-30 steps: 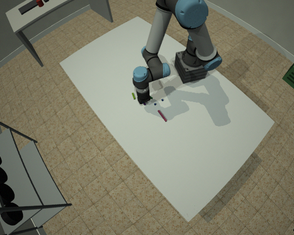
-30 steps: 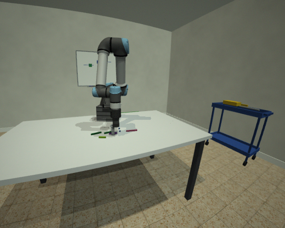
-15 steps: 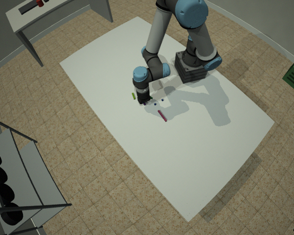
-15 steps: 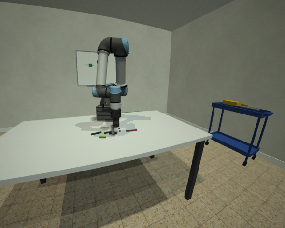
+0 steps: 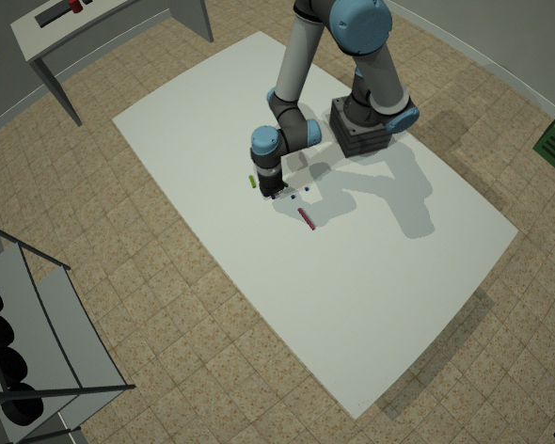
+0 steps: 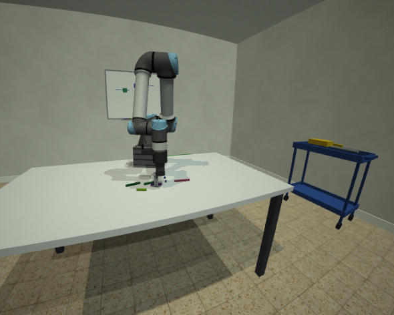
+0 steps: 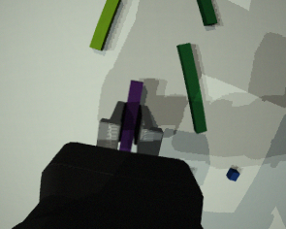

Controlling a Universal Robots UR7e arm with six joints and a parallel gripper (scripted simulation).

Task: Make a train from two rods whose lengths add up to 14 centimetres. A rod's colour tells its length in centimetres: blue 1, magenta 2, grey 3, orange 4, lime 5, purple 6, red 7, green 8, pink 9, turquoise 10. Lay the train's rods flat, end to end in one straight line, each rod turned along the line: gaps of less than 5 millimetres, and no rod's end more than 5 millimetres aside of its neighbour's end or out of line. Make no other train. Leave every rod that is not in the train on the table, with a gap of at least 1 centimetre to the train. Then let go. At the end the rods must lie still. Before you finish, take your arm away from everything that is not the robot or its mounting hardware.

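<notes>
My hand is 6 cm past the green rod, 1 cm to the left of it and 2 cm above it. Round my hand: purple rod: 1 cm below; lime rod: 8 cm to the right, 2 cm below; pink rod: 16 cm to the left, 2 cm below.
</notes>
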